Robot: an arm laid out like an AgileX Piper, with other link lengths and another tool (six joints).
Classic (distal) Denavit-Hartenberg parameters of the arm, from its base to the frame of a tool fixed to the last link. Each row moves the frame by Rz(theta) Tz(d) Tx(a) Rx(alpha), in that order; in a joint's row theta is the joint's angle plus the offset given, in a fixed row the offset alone. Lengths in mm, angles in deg.
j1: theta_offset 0, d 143.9, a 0, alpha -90
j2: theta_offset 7.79, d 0, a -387.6, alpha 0
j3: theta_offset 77.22, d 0, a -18.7, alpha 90
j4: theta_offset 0, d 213.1, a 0, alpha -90
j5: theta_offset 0, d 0, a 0, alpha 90
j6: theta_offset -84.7, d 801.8, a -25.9, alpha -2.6
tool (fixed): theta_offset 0, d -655.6, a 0, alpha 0
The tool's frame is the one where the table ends.
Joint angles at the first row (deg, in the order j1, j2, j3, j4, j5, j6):
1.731, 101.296, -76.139, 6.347, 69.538, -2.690
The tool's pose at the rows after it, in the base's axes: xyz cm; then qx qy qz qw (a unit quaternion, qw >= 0):
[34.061 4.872 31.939 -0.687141 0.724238 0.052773 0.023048]
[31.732 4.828 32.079 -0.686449 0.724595 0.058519 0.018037]
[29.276 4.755 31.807 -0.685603 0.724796 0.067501 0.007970]
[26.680 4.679 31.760 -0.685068 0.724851 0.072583 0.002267]
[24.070 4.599 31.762 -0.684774 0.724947 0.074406 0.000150]
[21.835 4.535 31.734 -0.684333 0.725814 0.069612 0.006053]
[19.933 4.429 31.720 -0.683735 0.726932 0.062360 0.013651]
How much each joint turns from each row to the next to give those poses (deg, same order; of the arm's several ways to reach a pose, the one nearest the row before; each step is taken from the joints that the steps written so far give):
-0.040, -3.822, 3.608, 0.115, 0.094, 0.001
0.000, -3.086, 3.957, 0.115, 0.000, 0.000
-0.001, -2.863, 4.412, 0.000, 0.000, -0.001
0.001, -3.394, 4.270, 0.000, 0.001, 0.002
-0.002, -3.671, 4.126, 0.000, -0.133, -0.003
0.002, -3.601, 3.848, 0.092, -1.119, 0.002
-0.091, -3.309, 3.172, 0.000, -1.064, -0.001

